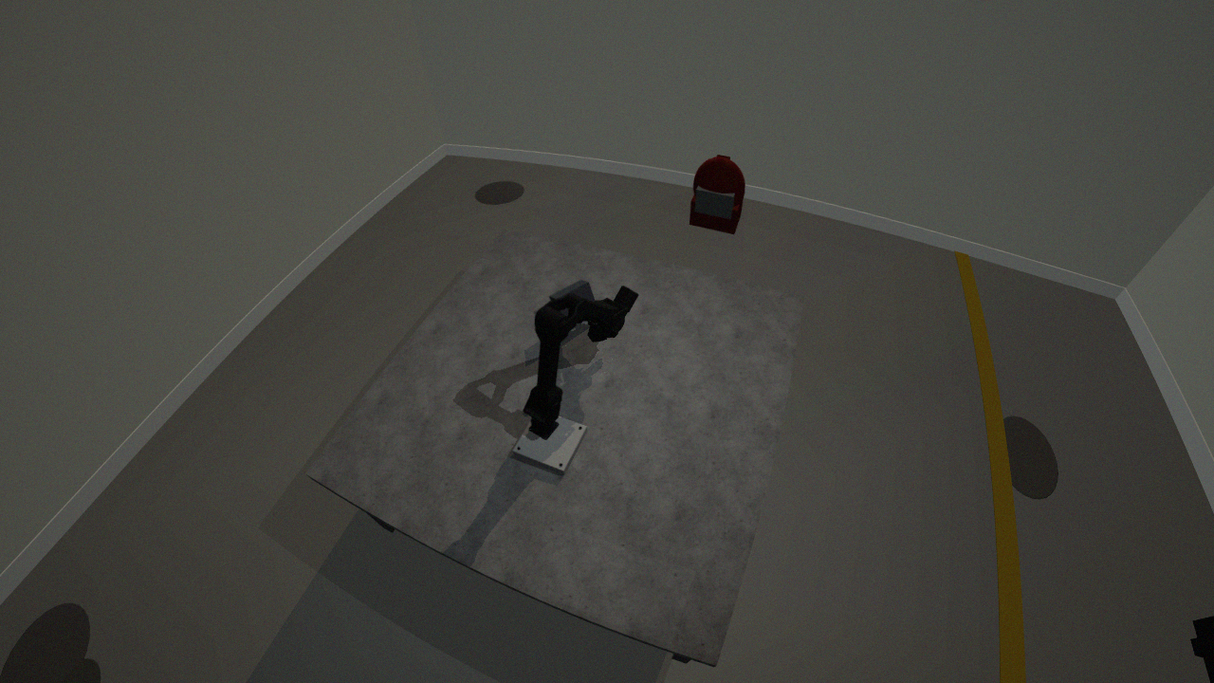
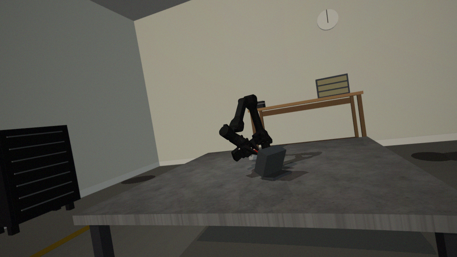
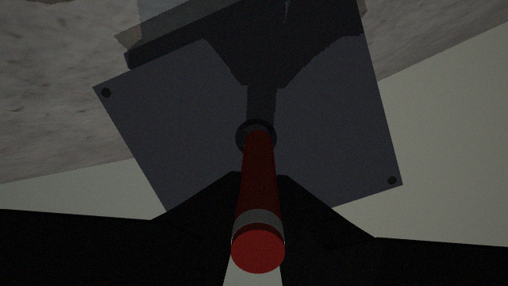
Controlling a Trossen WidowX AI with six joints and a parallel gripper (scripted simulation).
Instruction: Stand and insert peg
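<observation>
Right now the grey sloped panel is 30 mm ahead of my gripper tip, 60 mm to the left of it and 30 mm below it. Round my gripper tip: red peg 10 mm behind, 10 mm to the right, 10 mm above.
</observation>
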